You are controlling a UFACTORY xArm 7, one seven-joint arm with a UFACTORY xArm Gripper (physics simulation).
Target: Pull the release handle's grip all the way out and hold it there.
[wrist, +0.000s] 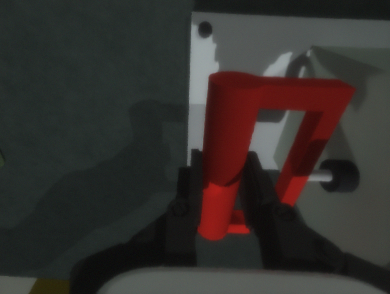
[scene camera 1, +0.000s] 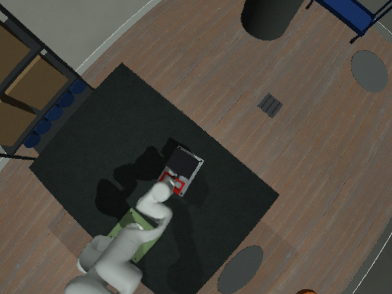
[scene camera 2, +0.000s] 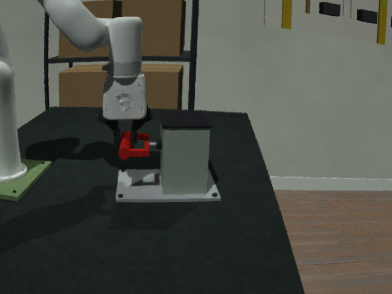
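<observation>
The release handle's red grip is a round bar on a rectangular red frame. A short pale rod joins it to a black collar on the grey-green housing. The housing has a black top and stands on a light base plate. My gripper points down and is shut on the round bar, one finger outside it and one inside the frame. In scene camera 1 the arm hides the fingers.
The handle unit stands on a dark surface. The arm's green mounting plate is on the handle side. A shelf rack with cardboard boxes stands behind. A dark round bin stands on the wooden floor.
</observation>
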